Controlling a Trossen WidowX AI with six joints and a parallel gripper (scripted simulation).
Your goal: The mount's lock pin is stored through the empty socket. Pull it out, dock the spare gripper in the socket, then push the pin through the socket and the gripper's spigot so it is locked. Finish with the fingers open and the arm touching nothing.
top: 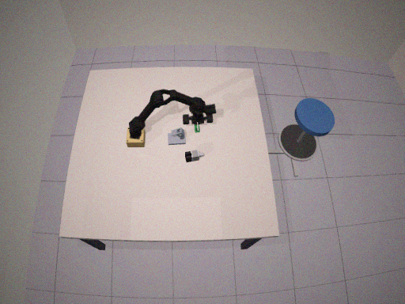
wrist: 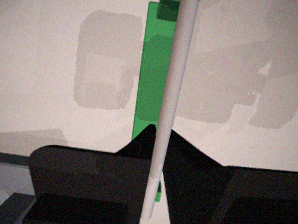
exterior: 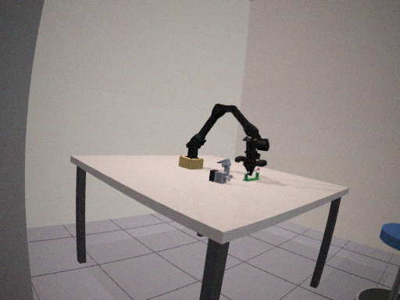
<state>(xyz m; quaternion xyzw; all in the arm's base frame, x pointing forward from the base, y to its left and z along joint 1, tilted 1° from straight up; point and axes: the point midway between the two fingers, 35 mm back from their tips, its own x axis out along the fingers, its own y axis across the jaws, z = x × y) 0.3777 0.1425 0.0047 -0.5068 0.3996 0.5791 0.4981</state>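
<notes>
My gripper tip is 10 mm past the green cradle and 20 mm to the right of it. Round my gripper tip: spare gripper 10 mm ahead, 230 mm to the right; socket 110 mm behind, 110 mm to the right, 20 mm above.
</notes>
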